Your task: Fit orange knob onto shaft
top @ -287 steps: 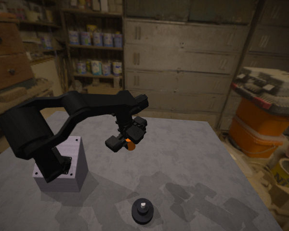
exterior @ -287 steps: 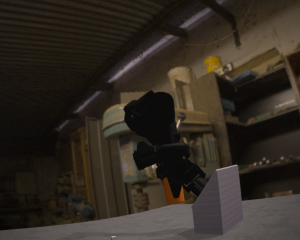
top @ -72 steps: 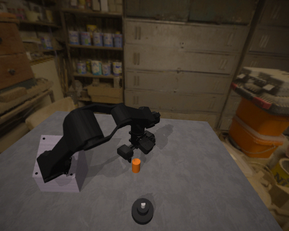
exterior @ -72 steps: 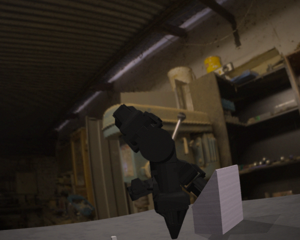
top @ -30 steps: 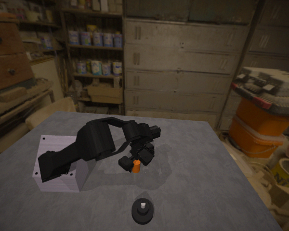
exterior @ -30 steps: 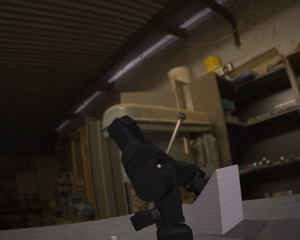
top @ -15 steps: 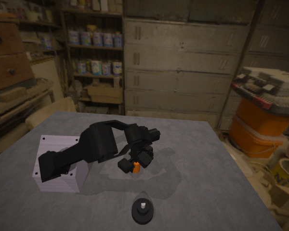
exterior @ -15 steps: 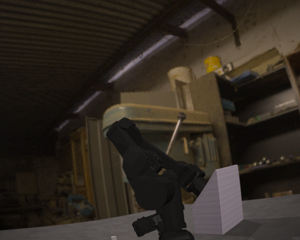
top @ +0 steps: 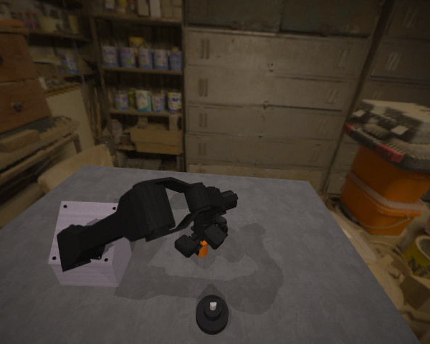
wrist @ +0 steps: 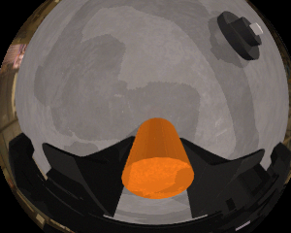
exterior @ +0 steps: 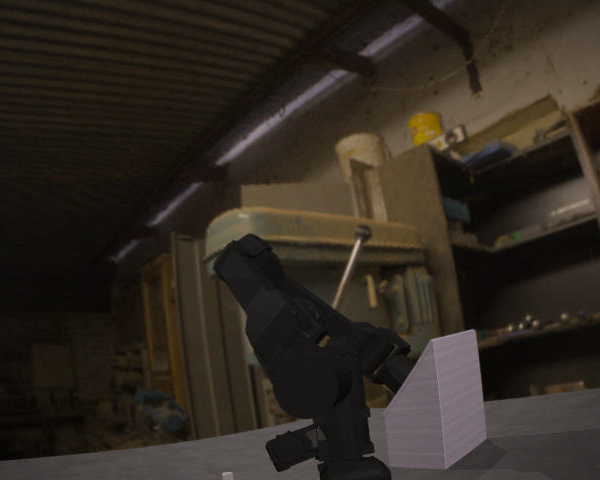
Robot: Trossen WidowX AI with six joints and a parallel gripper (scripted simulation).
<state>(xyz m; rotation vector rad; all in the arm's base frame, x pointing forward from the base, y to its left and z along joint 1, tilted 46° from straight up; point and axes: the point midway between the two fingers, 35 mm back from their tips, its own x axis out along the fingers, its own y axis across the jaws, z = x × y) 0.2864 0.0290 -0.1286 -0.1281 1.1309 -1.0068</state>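
The black round pedestal lies 50 mm ahead of my gripper tip, 190 mm to the right of it and 20 mm above it. The rest, counted from my gripper tip: orange knob (30 mm above).
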